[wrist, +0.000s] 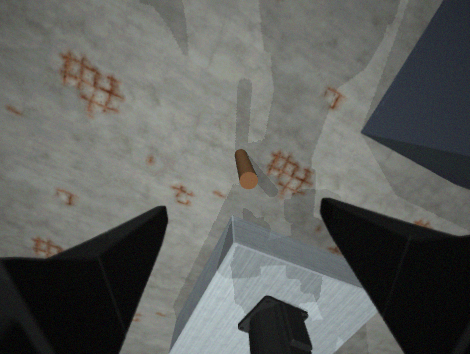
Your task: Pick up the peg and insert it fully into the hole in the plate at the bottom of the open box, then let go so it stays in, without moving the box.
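Frame: origin at the arm's base, x ahead, y left, z up, level; centimetres.
Seen in the pictures: gripper, fingertip midpoint: (244, 209); arm's base, link origin: (272, 319).
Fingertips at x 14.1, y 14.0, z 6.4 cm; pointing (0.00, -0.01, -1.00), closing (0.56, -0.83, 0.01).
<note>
Pixels of each thing's top centre, then the offset from my fingertips to it. "*": a spot on its surface instead. Level surfaces: height alone.
- peg, top centre: (248, 180) dz -3.7, dx +0.6, dy -0.4 cm
- box, surface spot: (425, 90) * dz -7.2, dx +14.4, dy -10.0 cm
- table, surface height: dz -11.7 cm
The peg (245, 168) is a short copper-brown cylinder standing upright on the table near the middle of the wrist view, its round top end facing the camera. My gripper (244, 209) is open and empty, its two black fingers wide apart at the lower left and lower right. The peg shows between and a little beyond the fingertips, below them and touching neither. The box (425, 90) shows in part at the upper right as a dark blue-grey outer wall. Its inside, the plate and the hole do not show in this view.
A silver metal block (290, 280) lies at the bottom centre, close to the peg on the near side, with a black robot part (277, 325) over it. The table (150, 100) is mottled grey with rust-coloured marks and shadows.
</note>
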